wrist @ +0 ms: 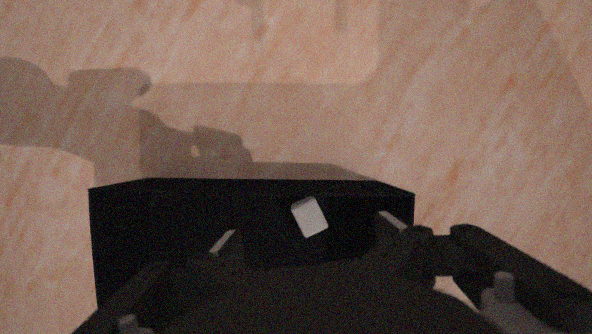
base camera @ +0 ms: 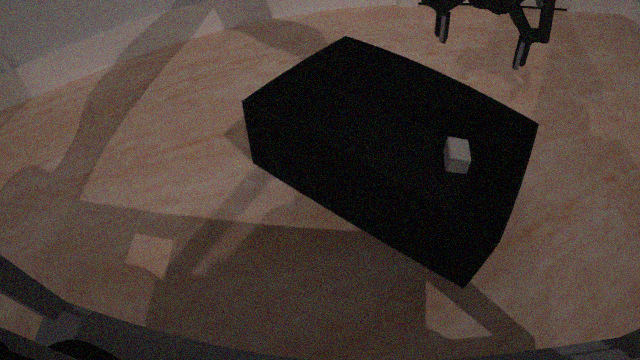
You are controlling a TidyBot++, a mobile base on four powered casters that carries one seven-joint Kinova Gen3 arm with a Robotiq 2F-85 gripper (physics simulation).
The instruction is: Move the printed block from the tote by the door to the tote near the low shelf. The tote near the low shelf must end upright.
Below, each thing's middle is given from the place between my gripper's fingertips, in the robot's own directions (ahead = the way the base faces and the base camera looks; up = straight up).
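Pale grey printed block (base camera: 457, 157): 30 mm behind my hand, 140 mm below it.
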